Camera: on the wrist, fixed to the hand. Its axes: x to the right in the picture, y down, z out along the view.
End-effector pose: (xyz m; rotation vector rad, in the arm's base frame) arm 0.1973 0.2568 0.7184 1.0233 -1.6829 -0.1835
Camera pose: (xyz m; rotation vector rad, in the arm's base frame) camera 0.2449 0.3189 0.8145 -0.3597 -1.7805 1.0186
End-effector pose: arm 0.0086 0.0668 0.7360 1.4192 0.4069 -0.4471
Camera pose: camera 0.0650 0.1715 0.7709 1.5060 -0.5571 0.9930
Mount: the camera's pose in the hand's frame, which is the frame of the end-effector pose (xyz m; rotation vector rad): 0.0241 0.0692 -0.1000 0.1268 0.2768 1.5474
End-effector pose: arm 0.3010 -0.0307 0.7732 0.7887 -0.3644 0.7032
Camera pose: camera 0.2746 0.0892 0.7562 0.3863 -0.6624 2.2667
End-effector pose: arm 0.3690 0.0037 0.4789 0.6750 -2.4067 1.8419
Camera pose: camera 0.2994 0.1028 0.4523 1.2088 1.7421 -1.3225
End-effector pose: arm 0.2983 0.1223 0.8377 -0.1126 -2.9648 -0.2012
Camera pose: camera 0.2967 0.1782 0.9484 -1.9373 -1.8345 0.1725
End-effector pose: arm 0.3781 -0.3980 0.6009 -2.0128 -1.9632 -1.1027
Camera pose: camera 0.3977 -0.4441 0.7143 -2.1897 -0.0191 -0.6543
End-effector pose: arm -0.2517 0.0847 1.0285 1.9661 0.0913 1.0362
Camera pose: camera -0.3271 0.1202 1.1203 -1.7205 1.3786 -2.1575
